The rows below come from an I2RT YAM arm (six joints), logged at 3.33 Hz.
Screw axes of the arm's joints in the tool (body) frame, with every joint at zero. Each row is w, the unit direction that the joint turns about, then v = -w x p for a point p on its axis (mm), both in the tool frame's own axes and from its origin. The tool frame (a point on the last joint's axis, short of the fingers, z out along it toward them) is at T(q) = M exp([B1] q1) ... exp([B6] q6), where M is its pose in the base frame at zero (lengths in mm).
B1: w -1 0 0 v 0 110.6 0
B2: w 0 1 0 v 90.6 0 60
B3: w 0 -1 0 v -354.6 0 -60
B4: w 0 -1 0 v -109.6 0 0
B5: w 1 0 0 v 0 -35.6 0
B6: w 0 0 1 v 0 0 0
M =
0 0 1 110.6
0 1 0 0
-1 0 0 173.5
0 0 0 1
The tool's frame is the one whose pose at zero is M.
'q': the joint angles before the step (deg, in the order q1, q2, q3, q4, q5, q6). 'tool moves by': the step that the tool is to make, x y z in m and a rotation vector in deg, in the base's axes. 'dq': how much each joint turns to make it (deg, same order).
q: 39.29, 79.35, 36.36, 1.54, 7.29, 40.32
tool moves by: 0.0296, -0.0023, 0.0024, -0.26, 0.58, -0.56
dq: -4.33, 5.04, 4.98, -0.32, -2.91, -2.41
